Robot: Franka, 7 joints.
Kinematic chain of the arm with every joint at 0, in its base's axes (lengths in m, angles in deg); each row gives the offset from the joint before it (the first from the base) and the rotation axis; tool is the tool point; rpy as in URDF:
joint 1: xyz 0 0 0.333 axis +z
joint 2: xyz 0 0 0 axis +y
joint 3: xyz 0 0 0.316 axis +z
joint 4: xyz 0.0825 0 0 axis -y
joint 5: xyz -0.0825 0 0.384 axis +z
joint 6: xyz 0 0 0 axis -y
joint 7: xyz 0.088 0 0 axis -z
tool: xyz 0 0 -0.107 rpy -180 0 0
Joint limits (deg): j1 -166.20..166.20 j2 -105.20..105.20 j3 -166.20..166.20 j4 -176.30..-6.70 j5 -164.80..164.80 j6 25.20..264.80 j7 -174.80..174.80
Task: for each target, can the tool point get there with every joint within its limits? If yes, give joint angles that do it. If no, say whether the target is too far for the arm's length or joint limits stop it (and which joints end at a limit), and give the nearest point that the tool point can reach.
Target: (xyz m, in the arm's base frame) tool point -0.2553 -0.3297 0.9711
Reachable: yes | joints 113.46 2.86 117.83 -75.31 -15.03 216.91 -4.10
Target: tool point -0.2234 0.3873 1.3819
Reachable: no: too far | nearest point -0.1681 0.2914 1.1222 | short by 0.282 m
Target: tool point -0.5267 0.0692 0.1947
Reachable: yes | joints 75.19 -86.41 102.83 -130.43 -44.67 153.46 -4.11
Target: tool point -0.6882 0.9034 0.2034
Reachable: no: too far | nearest point -0.5165 0.6780 0.2357 | short by 0.285 m
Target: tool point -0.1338 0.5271 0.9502
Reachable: yes | joints 133.74 23.89 -71.98 -37.38 -88.17 181.64 57.39
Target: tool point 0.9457 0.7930 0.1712
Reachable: no: too far | nearest point 0.6518 0.5465 0.2215 | short by 0.387 m
